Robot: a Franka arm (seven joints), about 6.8 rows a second.
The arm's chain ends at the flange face. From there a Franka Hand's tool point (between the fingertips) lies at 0.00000 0.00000 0.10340 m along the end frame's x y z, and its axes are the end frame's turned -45 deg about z.
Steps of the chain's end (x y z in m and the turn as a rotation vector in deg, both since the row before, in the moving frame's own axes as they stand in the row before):
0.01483, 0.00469, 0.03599, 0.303, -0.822, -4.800
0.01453, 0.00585, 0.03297, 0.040, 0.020, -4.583
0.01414, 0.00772, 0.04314, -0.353, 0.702, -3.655
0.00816, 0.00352, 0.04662, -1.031, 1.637, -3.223
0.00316, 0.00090, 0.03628, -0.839, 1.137, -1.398
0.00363, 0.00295, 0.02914, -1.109, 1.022, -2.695
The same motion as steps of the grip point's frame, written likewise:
0.00645, 0.01240, 0.03598, 0.795, -0.367, -4.800
0.00621, 0.01438, 0.03297, 0.014, 0.042, -4.583
0.00503, 0.01679, 0.04313, -0.746, 0.247, -3.655
0.00415, 0.01164, 0.04656, -1.887, 0.429, -3.223
0.00201, 0.00539, 0.03625, -1.397, 0.211, -1.398
0.00043, 0.00737, 0.02910, -1.507, -0.062, -2.695

